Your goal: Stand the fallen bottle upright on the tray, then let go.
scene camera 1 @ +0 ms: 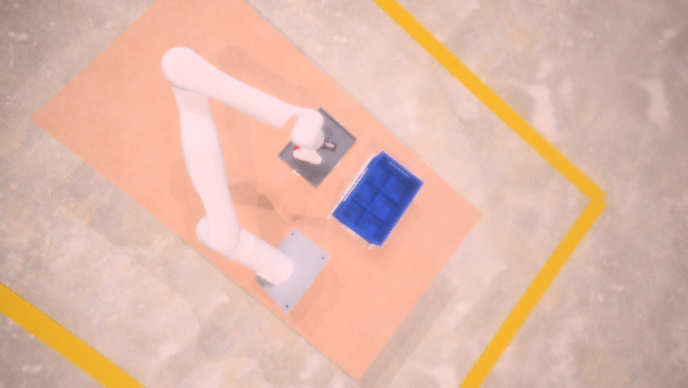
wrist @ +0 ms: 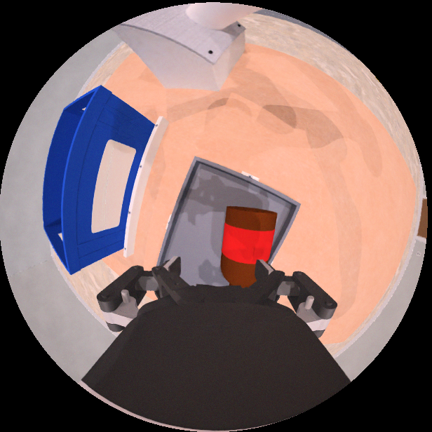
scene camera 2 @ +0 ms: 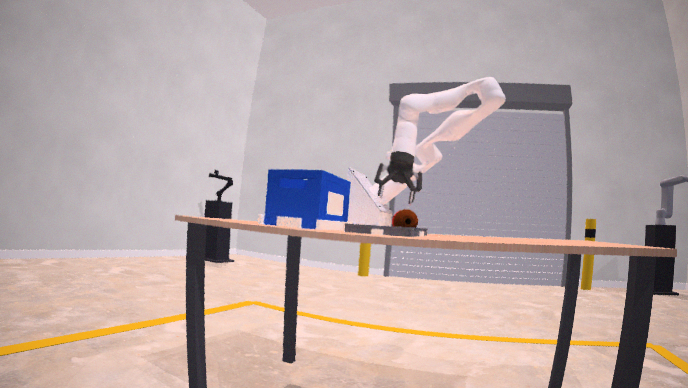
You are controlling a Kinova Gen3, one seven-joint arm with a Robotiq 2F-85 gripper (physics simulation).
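Pixels of known places: gripper, fingertip midpoint: (scene camera 2: 395, 200); arm's base, link origin: (scene camera 1: 281, 269) (scene camera 2: 377, 196).
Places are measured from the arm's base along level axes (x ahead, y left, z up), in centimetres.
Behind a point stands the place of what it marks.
Note:
A brown bottle with a red band (scene camera 1: 296, 148) {y 23.7, x 35.1, z -8.0 cm} (scene camera 2: 405, 219) {y 24.7, x 48.4, z -10.1 cm} (wrist: 248, 245) lies on its side on the grey tray (scene camera 1: 317, 176) {y 11.4, x 33.2, z -14.2 cm} (scene camera 2: 365, 228) {y 15.1, x 54.3, z -13.2 cm} (wrist: 194, 245). In the wrist view its flat base end points up the view, near the tray's right side, and its narrower end runs out of sight below the gripper. My gripper (scene camera 2: 396, 196) {y 19.2, x 40.6, z -4.4 cm} (wrist: 217, 266) is open and empty, with its fingertips above the bottle. In scene camera 2 the right finger is over the bottle and the left finger stands left of it. The arm hides most of the bottle in scene camera 1.
A blue crate with compartments (scene camera 1: 361, 231) {y -12.2, x 26.5, z 2.8 cm} (scene camera 2: 292, 202) {y -9.0, x 53.3, z -7.2 cm} (wrist: 112, 117) stands beside the tray, with its tall side facing the tray. The robot's grey base plate (scene camera 1: 305, 260) {y -3.7, x 7.3, z 4.7 cm} (wrist: 170, 50) is fixed on the same orange-tan table (scene camera 1: 380, 300) {y -38.2, x 12.9, z -14.7 cm} (scene camera 2: 500, 242) {y 52.0, x 61.6, z -14.7 cm} (wrist: 310, 175).

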